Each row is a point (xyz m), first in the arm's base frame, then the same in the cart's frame.
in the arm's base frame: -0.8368 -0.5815 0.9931
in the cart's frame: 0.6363 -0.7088 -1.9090
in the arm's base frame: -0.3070 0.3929 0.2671
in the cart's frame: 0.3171 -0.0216 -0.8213
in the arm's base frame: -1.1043 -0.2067 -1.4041
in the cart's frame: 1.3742 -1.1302 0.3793
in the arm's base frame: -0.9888 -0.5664 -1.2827
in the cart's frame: 1.2147 -1.4312 0.1757
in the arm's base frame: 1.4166 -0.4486 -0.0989
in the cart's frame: -1.3577 -0.9352 -0.4054
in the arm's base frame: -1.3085 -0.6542 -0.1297
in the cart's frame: 1.3052 -1.1413 -0.9849
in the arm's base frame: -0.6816 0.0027 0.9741
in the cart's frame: 0.5257 -0.1621 -1.6752
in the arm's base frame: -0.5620 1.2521 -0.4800
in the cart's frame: 0.7635 0.5494 0.0930
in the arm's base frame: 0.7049 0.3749 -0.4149
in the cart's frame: -0.5472 -0.2587 0.0069
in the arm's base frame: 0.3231 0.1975 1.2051
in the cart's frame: -0.4897 0.0975 -1.6275
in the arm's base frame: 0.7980 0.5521 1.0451
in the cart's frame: -0.9019 0.3815 -1.2722
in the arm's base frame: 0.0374 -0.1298 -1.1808
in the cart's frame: 0.2183 -0.9845 0.4241
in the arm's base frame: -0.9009 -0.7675 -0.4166
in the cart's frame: 0.9524 -1.3411 -0.6736
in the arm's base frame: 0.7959 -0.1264 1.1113
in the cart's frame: -0.9564 -0.2390 -1.5491
